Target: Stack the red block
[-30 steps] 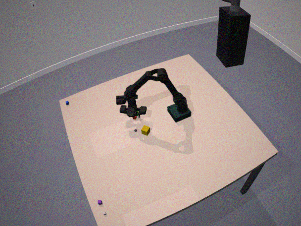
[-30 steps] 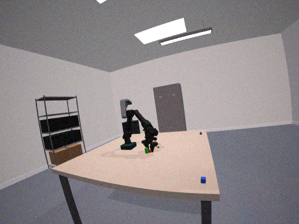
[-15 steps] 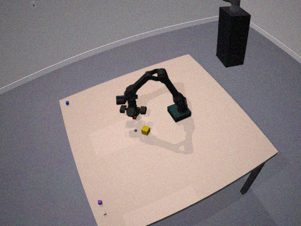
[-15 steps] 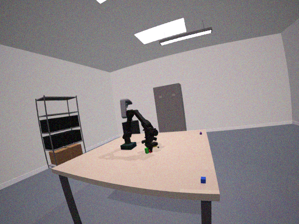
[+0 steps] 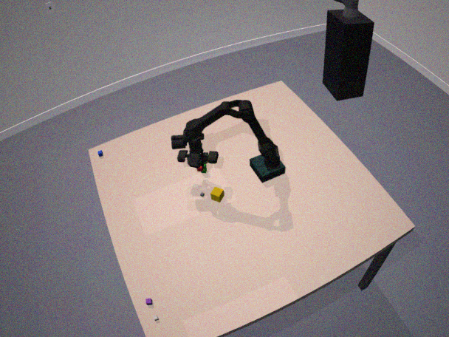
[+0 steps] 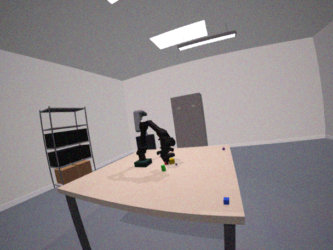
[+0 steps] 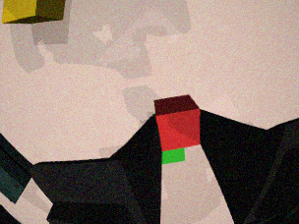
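Now: gripper tip 20 mm short of the grey block, 120 mm to the right of it and 50 mm above it. Round my gripper tip: yellow cube 40 mm behind, 150 mm to the left, 30 mm below; red block 10 mm above; blue block 530 mm ahead, 340 mm to the right, 40 mm below.
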